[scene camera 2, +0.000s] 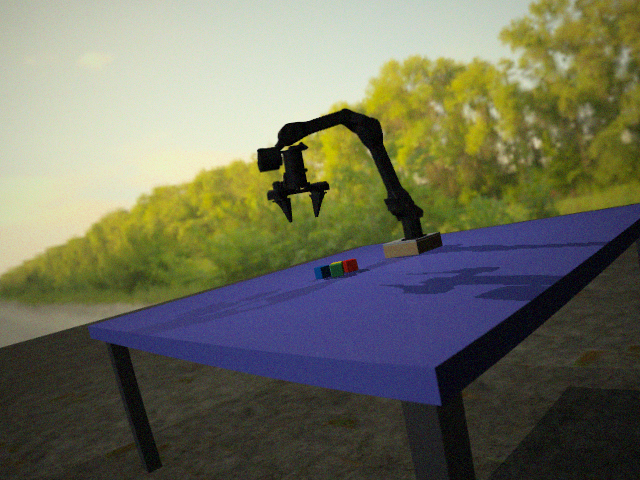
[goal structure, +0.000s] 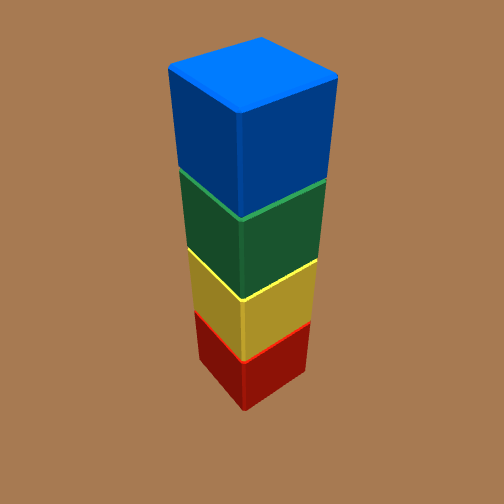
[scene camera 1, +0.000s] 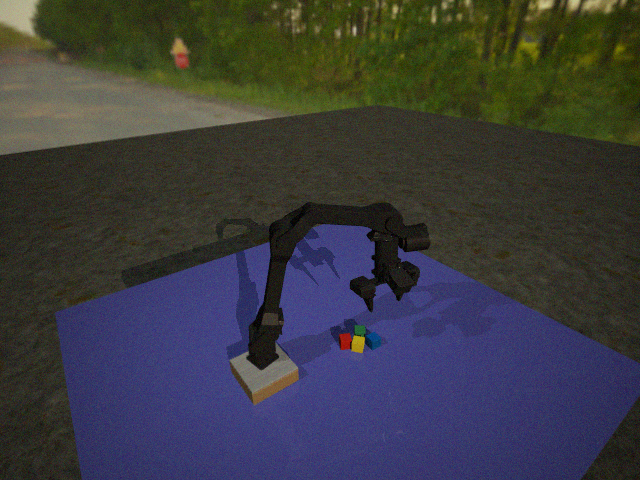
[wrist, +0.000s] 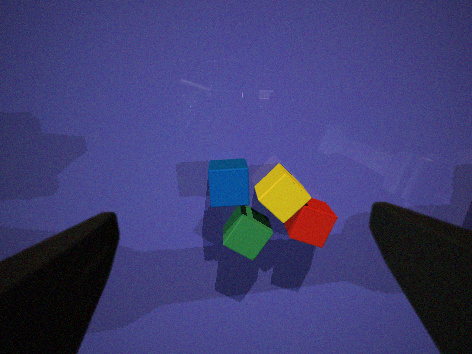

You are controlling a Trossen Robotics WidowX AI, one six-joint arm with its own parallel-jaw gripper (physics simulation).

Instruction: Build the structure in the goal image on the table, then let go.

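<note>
A red cube [scene camera 1: 345, 341] [scene camera 2: 351, 265] [wrist: 312, 224], a yellow cube [scene camera 1: 358, 344] [wrist: 284, 194], a green cube [scene camera 1: 359, 329] [scene camera 2: 336, 268] [wrist: 248, 237] and a blue cube [scene camera 1: 373, 341] [scene camera 2: 318, 272] [wrist: 229, 187] sit in a loose cluster on the table. In the wrist view, yellow's lower right side meets or overlaps red, green lies below yellow, and blue lies left of yellow across a narrow gap. Yellow is mostly hidden in the second scene view. My gripper [scene camera 1: 384, 304] [scene camera 2: 303, 218] [wrist: 246, 219] is open and empty, pointing down high above the cubes.
The blue table top [scene camera 1: 206, 439] [scene camera 2: 258, 330] carries the arm's wooden base block [scene camera 1: 275, 384] [scene camera 2: 400, 249], which stands a short way from the cubes, beyond the red one. Shadows of the arm fall across the table. The table's edges show in both scene views.
</note>
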